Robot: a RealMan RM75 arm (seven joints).
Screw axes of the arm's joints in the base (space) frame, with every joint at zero. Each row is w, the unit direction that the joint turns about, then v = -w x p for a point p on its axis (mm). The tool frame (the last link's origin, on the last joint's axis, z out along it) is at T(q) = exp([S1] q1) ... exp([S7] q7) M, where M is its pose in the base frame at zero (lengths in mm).
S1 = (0, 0, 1, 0, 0, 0)
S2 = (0, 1, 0, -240.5, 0, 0)
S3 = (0, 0, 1, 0, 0, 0)
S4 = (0, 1, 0, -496.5, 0, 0)
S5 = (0, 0, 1, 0, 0, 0)
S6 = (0, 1, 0, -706.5, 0, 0)
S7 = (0, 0, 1, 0, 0, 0)
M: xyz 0 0 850.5 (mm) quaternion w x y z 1 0 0 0
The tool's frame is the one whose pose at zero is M.
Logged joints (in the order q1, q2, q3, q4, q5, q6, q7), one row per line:
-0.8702, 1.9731, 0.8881, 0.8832, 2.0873, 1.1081, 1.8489
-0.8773, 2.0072, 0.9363, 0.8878, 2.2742, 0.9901, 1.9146
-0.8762, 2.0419, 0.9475, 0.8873, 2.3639, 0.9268, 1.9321
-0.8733, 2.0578, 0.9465, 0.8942, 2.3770, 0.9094, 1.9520
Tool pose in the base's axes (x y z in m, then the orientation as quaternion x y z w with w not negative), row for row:
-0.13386, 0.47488, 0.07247, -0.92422, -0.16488, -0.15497, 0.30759
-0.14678, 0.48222, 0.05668, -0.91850, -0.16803, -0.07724, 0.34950
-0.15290, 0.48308, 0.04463, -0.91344, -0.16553, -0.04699, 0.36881
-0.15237, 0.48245, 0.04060, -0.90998, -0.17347, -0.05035, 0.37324
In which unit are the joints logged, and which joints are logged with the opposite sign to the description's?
The joints are logged in radians. Opposite sign: q2, q7.
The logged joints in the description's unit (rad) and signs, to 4 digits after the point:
-0.8702, -1.9731, 0.8881, 0.8832, 2.0873, 1.1081, -1.8489
-0.8773, -2.0072, 0.9363, 0.8878, 2.2742, 0.9901, -1.9146
-0.8762, -2.0419, 0.9475, 0.8873, 2.3639, 0.9268, -1.9321
-0.8733, -2.0578, 0.9465, 0.8942, 2.3770, 0.9094, -1.9520

